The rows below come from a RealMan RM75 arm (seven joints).
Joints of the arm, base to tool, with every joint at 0 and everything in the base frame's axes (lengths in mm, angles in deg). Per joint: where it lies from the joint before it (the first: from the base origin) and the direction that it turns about. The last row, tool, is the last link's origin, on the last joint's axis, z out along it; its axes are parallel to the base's.
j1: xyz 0 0 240.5 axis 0 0 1
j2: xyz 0 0 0 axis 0 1 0
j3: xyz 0 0 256 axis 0 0 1
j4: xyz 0 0 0 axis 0 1 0
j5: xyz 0 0 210 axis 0 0 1
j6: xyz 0 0 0 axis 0 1 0
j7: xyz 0 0 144 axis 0 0 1
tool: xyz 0 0 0
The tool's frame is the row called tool.
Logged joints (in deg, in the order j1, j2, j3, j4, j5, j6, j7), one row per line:
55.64, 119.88, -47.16, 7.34, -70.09, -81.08, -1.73
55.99, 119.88, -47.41, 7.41, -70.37, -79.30, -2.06
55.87, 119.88, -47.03, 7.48, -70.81, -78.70, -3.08
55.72, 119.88, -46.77, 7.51, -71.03, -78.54, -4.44
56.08, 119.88, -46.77, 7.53, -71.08, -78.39, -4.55
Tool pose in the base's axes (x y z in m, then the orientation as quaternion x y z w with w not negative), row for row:
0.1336, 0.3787, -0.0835, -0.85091, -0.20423, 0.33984, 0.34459
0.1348, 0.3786, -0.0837, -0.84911, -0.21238, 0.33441, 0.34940
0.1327, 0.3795, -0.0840, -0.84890, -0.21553, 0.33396, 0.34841
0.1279, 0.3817, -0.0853, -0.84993, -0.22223, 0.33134, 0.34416
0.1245, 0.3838, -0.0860, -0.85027, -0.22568, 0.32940, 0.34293
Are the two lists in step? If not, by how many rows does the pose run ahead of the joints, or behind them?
The pose runs 2 rows ahead of the joints: the pose in row i belongs to the joints in row i + 2.
